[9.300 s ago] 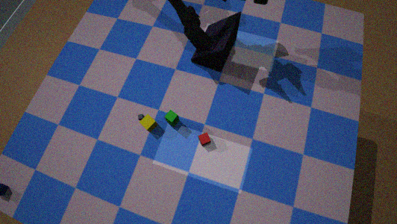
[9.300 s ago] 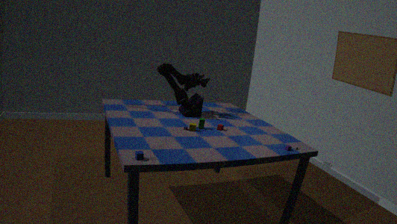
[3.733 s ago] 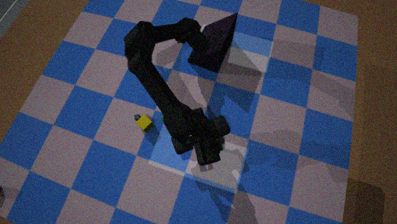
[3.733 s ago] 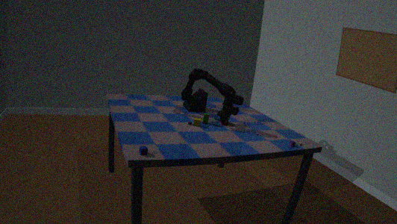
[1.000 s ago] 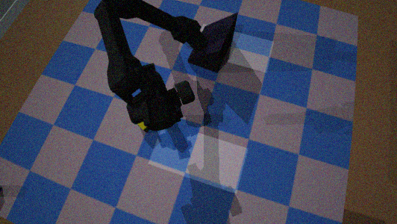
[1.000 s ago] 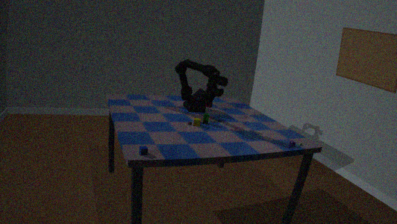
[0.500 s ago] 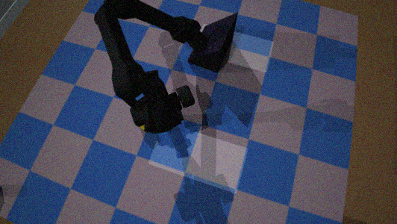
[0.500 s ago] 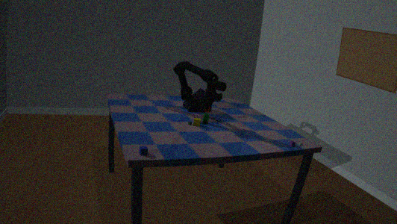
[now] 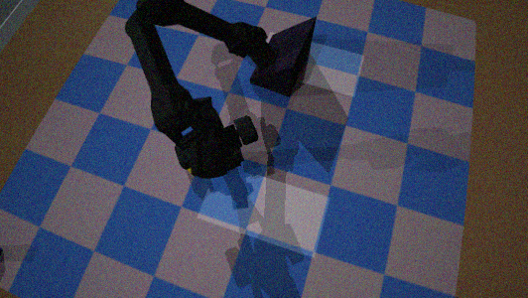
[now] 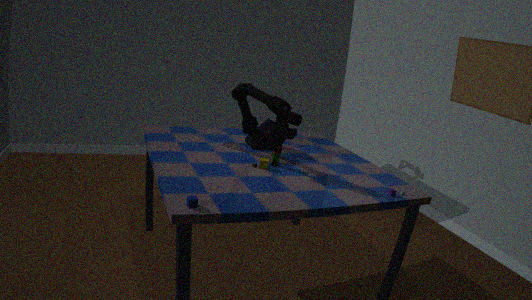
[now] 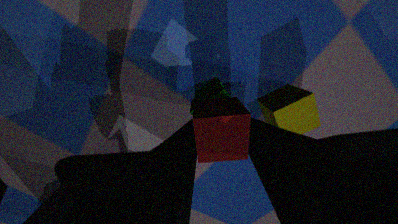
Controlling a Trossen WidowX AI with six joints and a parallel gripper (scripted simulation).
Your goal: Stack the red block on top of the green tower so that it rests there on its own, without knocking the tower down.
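My gripper tip is 1 cm below the red block. From my gripper tip the other things lie so: yellow block: 8 cm to the right, 5 cm below, 4 cm ahead; then small blue object: 55 cm to the right, 44 cm ahead, 6 cm below; then small grey piece: 13 cm to the right, 7 cm below, 2 cm ahead.
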